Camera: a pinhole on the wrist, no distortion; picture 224 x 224 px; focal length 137.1 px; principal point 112.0 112.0 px. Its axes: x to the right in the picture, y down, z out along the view. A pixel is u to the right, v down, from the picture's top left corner.
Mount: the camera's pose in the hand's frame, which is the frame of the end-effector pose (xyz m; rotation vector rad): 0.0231 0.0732 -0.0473 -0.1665 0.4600 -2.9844
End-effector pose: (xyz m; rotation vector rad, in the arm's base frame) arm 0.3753 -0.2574 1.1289 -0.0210 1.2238 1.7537
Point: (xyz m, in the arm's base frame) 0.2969 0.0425 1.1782
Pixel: 21 79
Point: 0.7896 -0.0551 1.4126
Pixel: 195 105
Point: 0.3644 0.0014 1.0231
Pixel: 13 174
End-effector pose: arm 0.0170 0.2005 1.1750 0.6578 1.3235 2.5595
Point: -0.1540 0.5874 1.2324
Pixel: 31 181
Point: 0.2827 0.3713 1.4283
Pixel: 168 46
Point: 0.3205 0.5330 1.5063
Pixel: 143 62
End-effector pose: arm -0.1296 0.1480 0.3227 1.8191 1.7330 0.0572
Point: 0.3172 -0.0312 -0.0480
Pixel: 118 29
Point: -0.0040 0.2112 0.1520
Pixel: 58 100
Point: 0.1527 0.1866 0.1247
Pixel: 61 32
